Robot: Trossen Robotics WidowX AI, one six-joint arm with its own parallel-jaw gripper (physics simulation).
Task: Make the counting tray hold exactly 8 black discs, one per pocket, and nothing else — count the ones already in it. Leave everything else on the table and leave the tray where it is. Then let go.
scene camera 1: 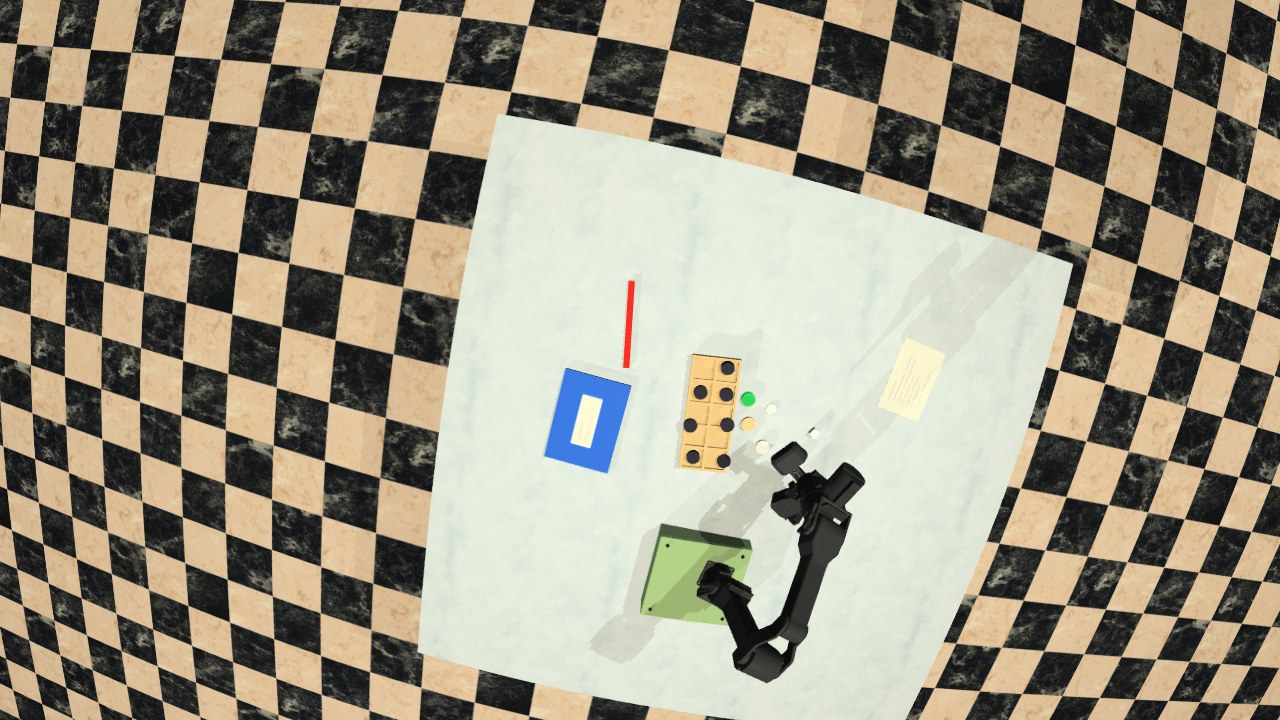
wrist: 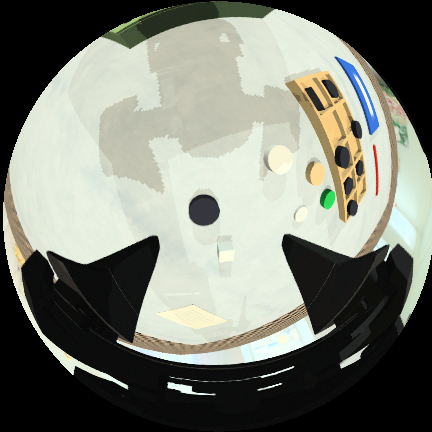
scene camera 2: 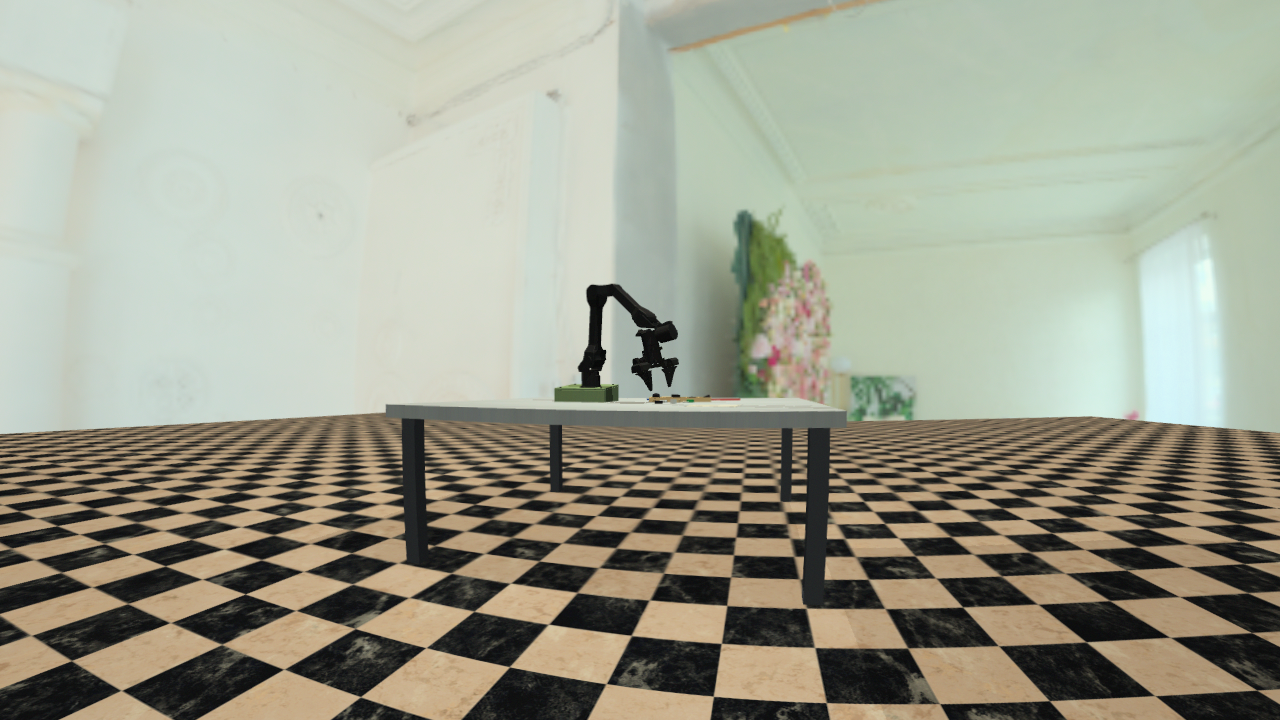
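Observation:
The wooden counting tray (scene camera 1: 705,366) (wrist: 336,120) has two columns of pockets. It holds several black discs, with bare pockets between some of them and one at a corner. How exactly each disc is seated is too small to tell. A loose black disc (wrist: 204,210) lies flat on the table in the wrist view, below and a little ahead of the fingers; the arm hides it in the first scene view. My gripper (scene camera 2: 659,386) (wrist: 221,241) is open and empty, pointing down above the table beside the tray.
Beside the tray are a green disc (scene camera 1: 748,399) (wrist: 327,199), a tan disc (scene camera 1: 747,423) (wrist: 315,173), a cream disc (scene camera 1: 761,446) (wrist: 279,160), a small white disc (scene camera 1: 771,408) (wrist: 300,214) and a white block (scene camera 1: 813,432) (wrist: 226,252). A blue panel (scene camera 1: 559,429), red bar (scene camera 1: 629,324) and note (scene camera 1: 911,378) lie farther off.

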